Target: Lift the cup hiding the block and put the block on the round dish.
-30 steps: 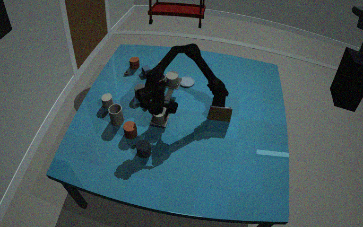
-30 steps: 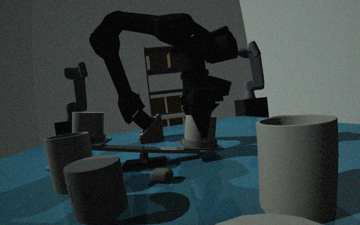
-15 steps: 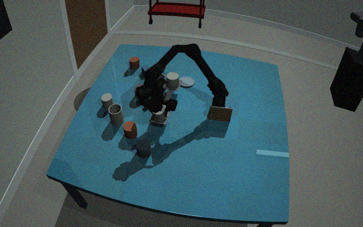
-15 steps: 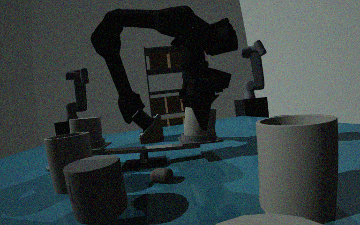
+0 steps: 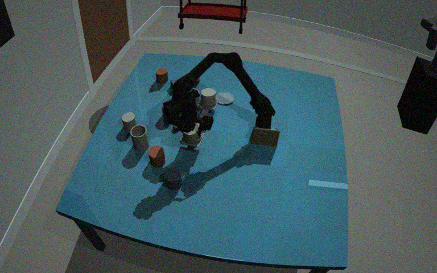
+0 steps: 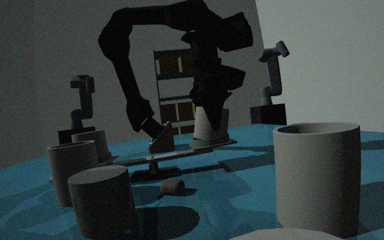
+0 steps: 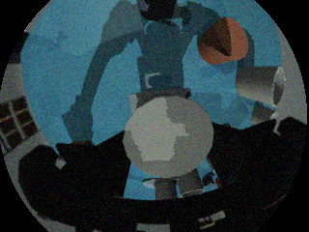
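The grey block is 10 mm to the right of my gripper tip and 10 mm below it. From my gripper tip the other things lie so: pebble: 110 mm ahead, 90 mm to the right, 70 mm below; dark cylinder: 230 mm to the left, 50 mm below; balance beam: 130 mm to the right, 40 mm below.
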